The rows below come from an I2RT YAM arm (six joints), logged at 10 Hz.
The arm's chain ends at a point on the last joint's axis. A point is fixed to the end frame.
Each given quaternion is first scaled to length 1.
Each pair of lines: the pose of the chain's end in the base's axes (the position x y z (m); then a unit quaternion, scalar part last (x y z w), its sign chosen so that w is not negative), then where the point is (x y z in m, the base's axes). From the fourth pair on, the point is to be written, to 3 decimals.
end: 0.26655 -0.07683 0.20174 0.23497 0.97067 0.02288 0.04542
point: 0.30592 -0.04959 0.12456
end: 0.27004 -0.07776 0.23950 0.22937 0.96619 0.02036 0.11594
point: 0.31947 -0.05316 0.16740
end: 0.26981 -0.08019 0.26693 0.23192 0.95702 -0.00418 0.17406
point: 0.32686 -0.06164 0.19875
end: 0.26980 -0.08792 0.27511 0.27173 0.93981 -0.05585 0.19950
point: 0.330 -0.082 0.208
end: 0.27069 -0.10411 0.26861 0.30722 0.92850 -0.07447 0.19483
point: 0.331 -0.104 0.200
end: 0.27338 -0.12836 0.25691 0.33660 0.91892 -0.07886 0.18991
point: 0.333 -0.132 0.188
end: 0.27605 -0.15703 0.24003 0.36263 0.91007 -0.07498 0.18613
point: 0.336 -0.163 0.172
